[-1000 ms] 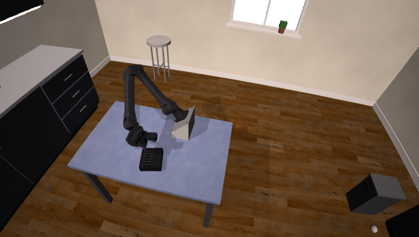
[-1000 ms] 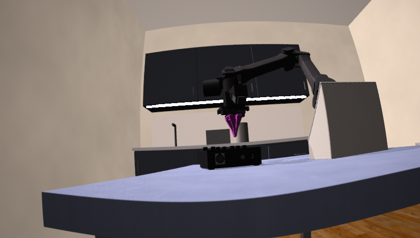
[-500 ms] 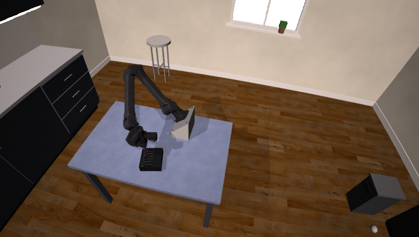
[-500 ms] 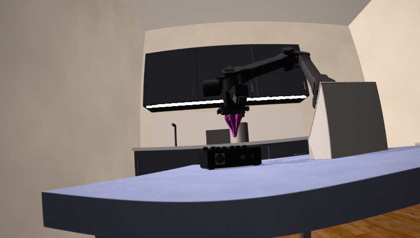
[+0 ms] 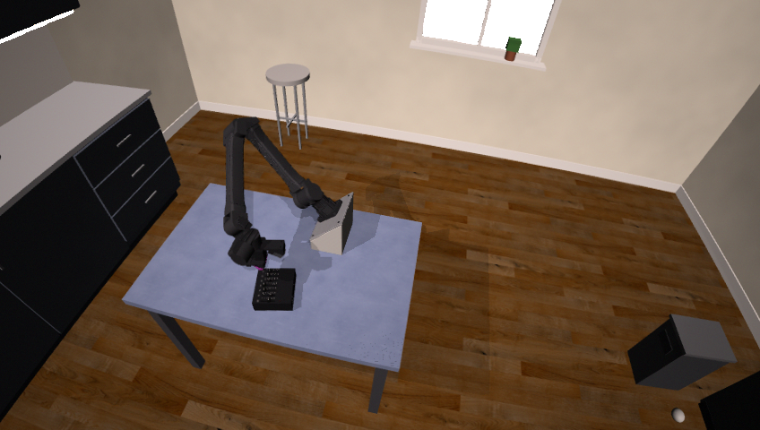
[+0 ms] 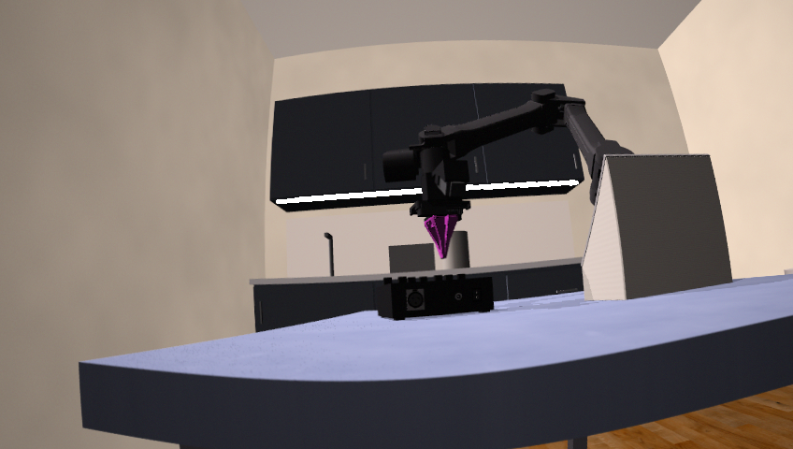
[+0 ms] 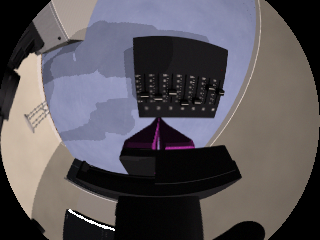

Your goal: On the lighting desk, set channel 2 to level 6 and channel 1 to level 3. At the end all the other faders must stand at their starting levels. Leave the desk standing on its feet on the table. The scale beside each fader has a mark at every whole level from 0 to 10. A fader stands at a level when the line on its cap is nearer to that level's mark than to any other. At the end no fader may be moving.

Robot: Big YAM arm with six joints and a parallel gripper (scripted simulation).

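Now: hand 3 cm past the fader, 2 cm to the right of it and 4 cm above it.
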